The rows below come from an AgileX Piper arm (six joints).
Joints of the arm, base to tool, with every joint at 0 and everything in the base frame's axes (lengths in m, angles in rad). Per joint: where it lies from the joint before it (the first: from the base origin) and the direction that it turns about. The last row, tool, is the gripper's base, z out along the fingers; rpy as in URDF.
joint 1: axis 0 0 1 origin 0 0 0.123
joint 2: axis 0 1 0 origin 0 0 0
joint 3: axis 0 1 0 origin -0.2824 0 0.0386
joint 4: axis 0.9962 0 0.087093 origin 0.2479 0 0.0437
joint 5: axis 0 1 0 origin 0 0 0
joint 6: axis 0.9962 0 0.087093 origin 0.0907 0 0.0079
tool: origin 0 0 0 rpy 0 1.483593 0
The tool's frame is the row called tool.
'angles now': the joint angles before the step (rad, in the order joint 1, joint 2, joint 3, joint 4, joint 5, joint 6). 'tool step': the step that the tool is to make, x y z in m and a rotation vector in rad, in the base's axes. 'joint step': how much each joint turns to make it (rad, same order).
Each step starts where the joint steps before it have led.
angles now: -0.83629, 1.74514, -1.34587, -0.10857, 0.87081, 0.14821
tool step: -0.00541, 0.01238, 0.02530, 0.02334, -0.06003, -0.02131
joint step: 0.00000, -0.06672, -0.01259, 0.06374, 0.05652, 0.00000
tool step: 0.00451, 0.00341, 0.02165, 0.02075, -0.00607, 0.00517
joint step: 0.01224, -0.00284, -0.08467, 0.01950, 0.09878, 0.00001
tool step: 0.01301, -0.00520, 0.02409, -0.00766, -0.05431, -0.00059
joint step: 0.00962, 0.03237, -0.13123, 0.03168, 0.05622, 0.00728
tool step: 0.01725, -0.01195, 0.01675, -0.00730, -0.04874, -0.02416
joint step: 0.00823, 0.07042, -0.15507, 0.01389, 0.04532, 0.03678
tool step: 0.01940, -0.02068, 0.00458, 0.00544, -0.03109, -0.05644
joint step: 0.00001, 0.11218, -0.17743, -0.00421, 0.04659, 0.06463
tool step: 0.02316, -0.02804, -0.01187, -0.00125, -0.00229, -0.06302
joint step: 0.00000, 0.15659, -0.20012, -0.03184, 0.04104, 0.06733
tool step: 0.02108, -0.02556, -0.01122, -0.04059, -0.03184, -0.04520
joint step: -0.00002, 0.14814, -0.20220, -0.02893, 0.00404, 0.04637
